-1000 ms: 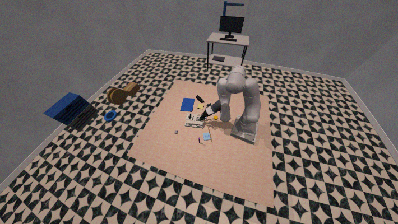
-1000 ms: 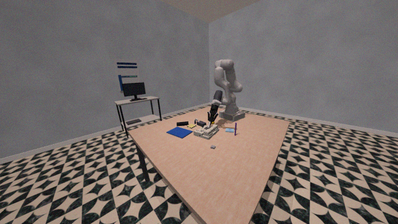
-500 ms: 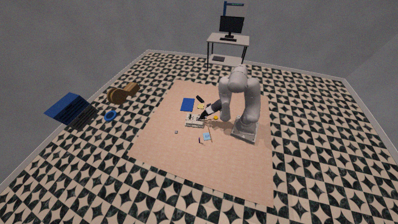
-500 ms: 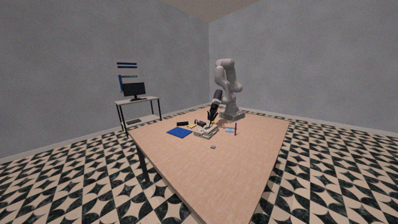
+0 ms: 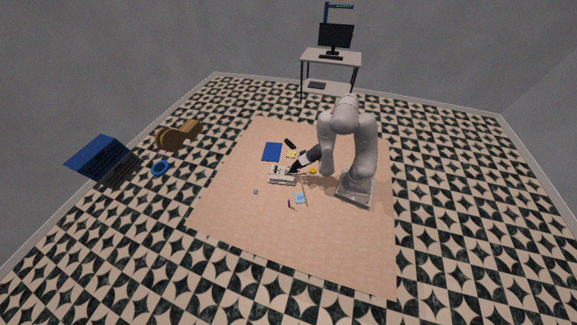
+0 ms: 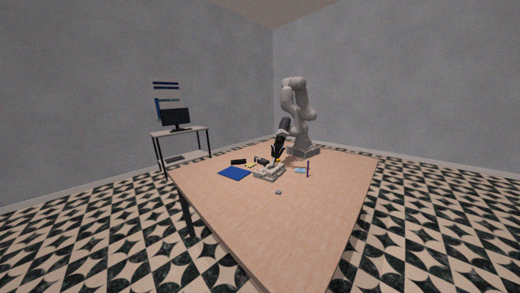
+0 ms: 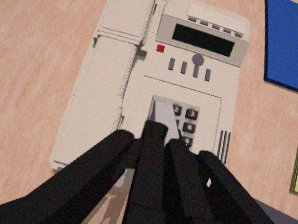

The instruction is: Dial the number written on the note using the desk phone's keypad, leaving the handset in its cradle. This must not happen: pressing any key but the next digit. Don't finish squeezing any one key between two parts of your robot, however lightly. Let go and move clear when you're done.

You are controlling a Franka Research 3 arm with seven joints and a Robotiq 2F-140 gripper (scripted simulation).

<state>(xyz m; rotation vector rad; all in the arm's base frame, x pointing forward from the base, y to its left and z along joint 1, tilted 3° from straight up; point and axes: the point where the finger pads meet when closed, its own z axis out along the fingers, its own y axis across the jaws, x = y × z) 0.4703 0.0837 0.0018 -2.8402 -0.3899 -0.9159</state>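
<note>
Right now my hand is 30 mm short of the handset, 70 mm to the right of it and 30 mm above it. The rest, counted from my hand: pencil 180 mm behind, 120 mm to the left, 60 mm below; then purple pen 110 mm behind, 240 mm to the left, 10 mm below; then yellow disc 160 mm behind, 120 mm to the right, 70 mm below.
</note>
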